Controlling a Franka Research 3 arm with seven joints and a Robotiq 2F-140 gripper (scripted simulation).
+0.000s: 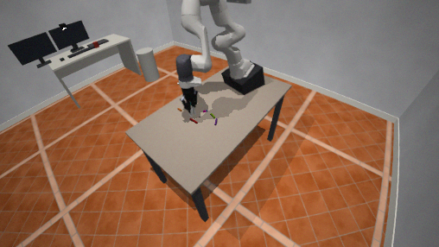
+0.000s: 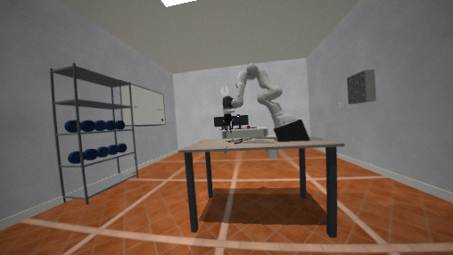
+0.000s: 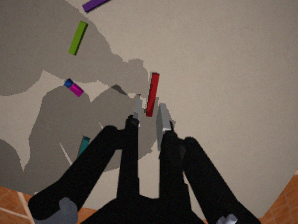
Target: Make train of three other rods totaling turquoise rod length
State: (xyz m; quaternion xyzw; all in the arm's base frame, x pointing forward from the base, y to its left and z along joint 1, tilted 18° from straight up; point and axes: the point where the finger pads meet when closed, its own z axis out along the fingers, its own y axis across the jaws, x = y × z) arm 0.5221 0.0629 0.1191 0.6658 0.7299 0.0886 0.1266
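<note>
My gripper is now 90 mm above the red rod. The rest, counted from my hand: small blue rod (130 mm behind, 90 mm below, 10 mm to the right); then magenta rod (120 mm behind, 90 mm below, 20 mm to the right); then lime rod (130 mm behind, 90 mm below, 60 mm to the left).
</note>
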